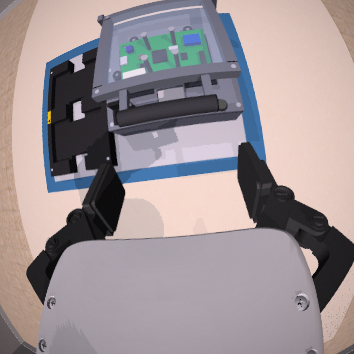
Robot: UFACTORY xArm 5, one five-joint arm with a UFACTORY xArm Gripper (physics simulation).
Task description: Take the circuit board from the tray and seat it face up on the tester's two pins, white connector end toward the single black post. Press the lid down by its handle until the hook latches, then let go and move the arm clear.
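Frame: origin at the arm's base, x left, y back, z up, level; metres.
Where they show: gripper, fingertip midpoint: (175,168).
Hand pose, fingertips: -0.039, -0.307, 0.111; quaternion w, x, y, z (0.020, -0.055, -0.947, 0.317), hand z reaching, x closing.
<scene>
Things, the pixels of their centre, and the offset from my fingertips, as dx, dy, dz. "pt": a spot on its surface instead. Level surfaces: height alone.
- black tray, surface spot: (75,90) pt +0.156, -0.183, -0.138
- yellow mark, surface spot: (49,117) pt +0.218, -0.152, -0.129
- cream surface, its level: dz -0.156
The green circuit board (187,59) lies component side up under the clear panel of the tester's grey-framed lid (165,81), its white connector (134,73) at the front left. The lid looks lowered over the board. Its black handle (167,110) lies across the tester's front. Whether the hook is latched cannot be told; the pins and the single black post are not clearly seen. The black tray (75,90) on the left holds no board. My gripper (175,168) is wide open and empty, with its fingers apart in front of the handle and not touching it.
The tray and tester stand on a light base plate with a blue border (150,174). A yellow mark (49,117) is on the tray's left edge. A cream surface (300,125) surrounds the plate, with wood-coloured floor at the left.
</scene>
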